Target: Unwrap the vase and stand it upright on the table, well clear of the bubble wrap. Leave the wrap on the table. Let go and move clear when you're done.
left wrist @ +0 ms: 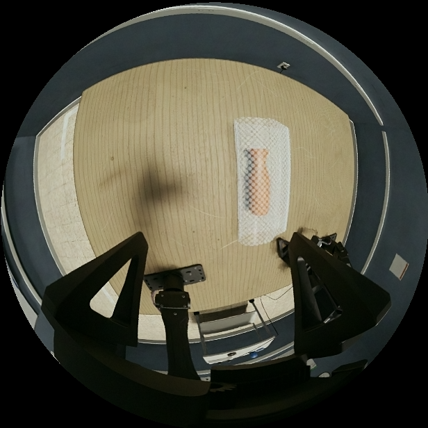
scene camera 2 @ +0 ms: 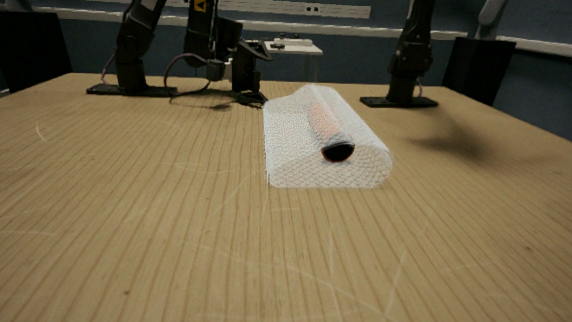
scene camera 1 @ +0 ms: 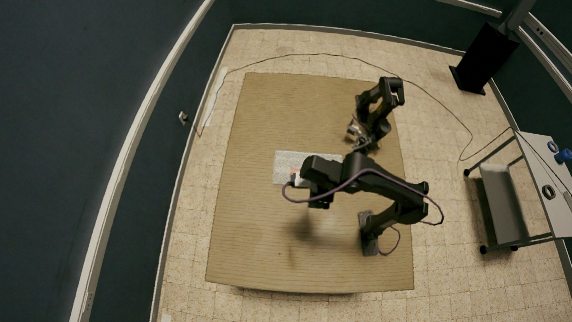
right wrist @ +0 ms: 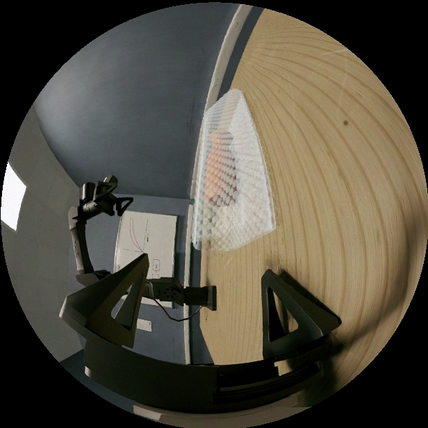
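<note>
The bubble wrap (scene camera 1: 284, 159) (scene camera 2: 287, 132) (left wrist: 249, 131) (right wrist: 252, 210) is a translucent roll lying on the table. The orange vase (scene camera 1: 294, 172) (scene camera 2: 322, 121) (left wrist: 260, 187) (right wrist: 219, 172) lies on its side inside it, with its dark mouth toward scene camera 2. My left gripper (left wrist: 216, 240) is open and empty, high above the table. Its arm hides part of the wrap in scene camera 1. My right gripper (scene camera 2: 267, 78) (right wrist: 207, 269) is open and empty, low over the table near the wrap's rear end, with one finger above the other in scene camera 2.
The left arm's base (scene camera 1: 369, 232) (scene camera 2: 399, 102) and the right arm's base (scene camera 2: 131, 90) stand at the table's rear edge. A cart (scene camera 1: 532, 150) (scene camera 2: 312, 49) stands on the floor behind it. A thin cable runs across the floor.
</note>
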